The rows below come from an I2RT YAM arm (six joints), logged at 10 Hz.
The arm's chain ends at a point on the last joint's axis. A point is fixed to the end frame.
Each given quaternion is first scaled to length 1.
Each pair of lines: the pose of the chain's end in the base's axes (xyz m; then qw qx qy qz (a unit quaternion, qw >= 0)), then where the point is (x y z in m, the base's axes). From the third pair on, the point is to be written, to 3 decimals.
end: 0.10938 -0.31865 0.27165 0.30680 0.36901 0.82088 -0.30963
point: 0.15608 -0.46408 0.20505
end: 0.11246 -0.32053 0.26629 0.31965 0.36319 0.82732 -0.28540
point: 0.16663 -0.46200 0.19687
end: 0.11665 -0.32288 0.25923 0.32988 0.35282 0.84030 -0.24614
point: 0.181 -0.457 0.184
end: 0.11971 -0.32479 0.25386 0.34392 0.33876 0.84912 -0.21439
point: 0.194 -0.452 0.176
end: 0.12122 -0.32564 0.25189 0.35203 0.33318 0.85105 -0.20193
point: 0.200 -0.450 0.173
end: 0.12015 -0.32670 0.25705 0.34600 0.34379 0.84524 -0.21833
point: 0.193 -0.455 0.180
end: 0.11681 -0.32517 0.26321 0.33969 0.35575 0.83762 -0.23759
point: 0.184 -0.458 0.188
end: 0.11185 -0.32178 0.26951 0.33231 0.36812 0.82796 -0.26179
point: 0.171 -0.460 0.198
